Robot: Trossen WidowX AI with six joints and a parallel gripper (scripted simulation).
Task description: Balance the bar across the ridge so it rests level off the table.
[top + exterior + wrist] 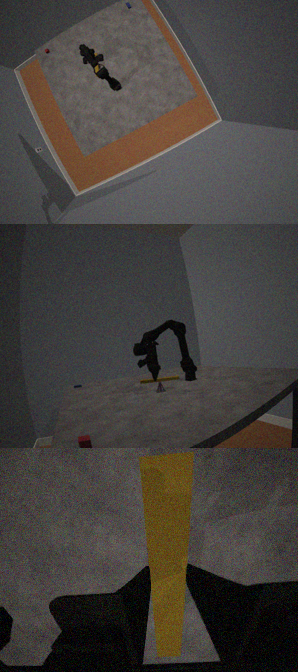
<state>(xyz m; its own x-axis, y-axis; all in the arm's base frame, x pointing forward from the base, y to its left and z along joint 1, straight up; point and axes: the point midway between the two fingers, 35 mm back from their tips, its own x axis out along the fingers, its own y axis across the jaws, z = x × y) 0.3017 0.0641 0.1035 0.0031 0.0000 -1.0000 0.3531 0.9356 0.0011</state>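
Now: the yellow bar 30 mm behind my gripper tip and 10 mm to the left of it. The rest, counted from my gripper tip: small red block (440 mm to the left, 440 mm ahead, 50 mm below); then small blue block (560 mm to the right, 440 mm ahead, 60 mm below).
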